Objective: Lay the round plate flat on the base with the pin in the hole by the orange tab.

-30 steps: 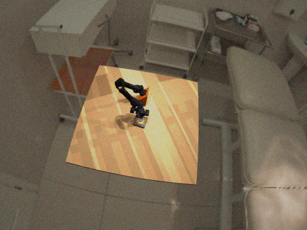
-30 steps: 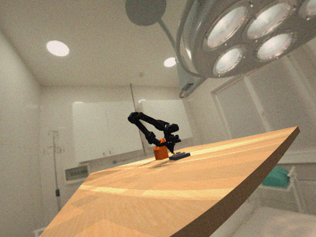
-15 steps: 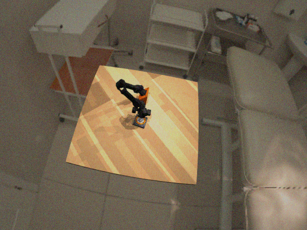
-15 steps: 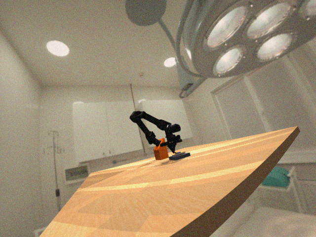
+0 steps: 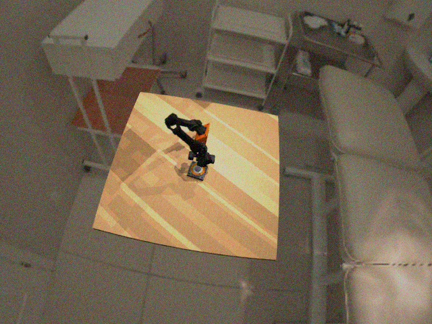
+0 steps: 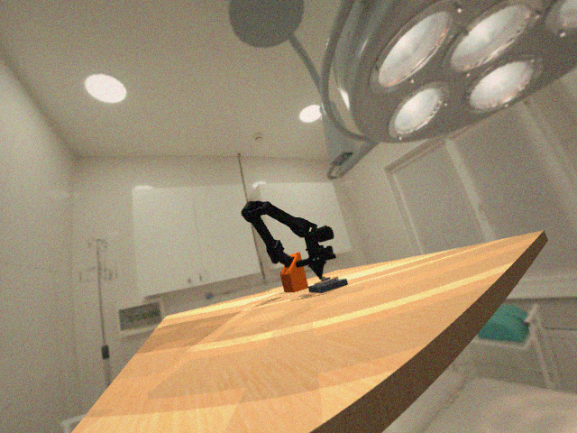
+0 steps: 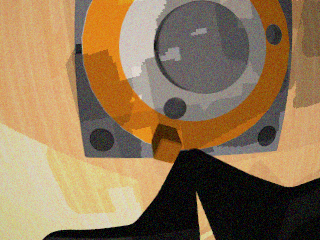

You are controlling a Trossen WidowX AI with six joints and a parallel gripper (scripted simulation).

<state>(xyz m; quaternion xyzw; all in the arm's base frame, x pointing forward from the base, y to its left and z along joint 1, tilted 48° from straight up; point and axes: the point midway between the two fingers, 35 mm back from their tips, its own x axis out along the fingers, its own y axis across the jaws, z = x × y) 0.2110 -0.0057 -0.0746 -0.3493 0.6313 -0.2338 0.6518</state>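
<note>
Now: gripper tip 50 mm short of the grey square base, 10 mm to the left of it and 10 mm above it.
</note>
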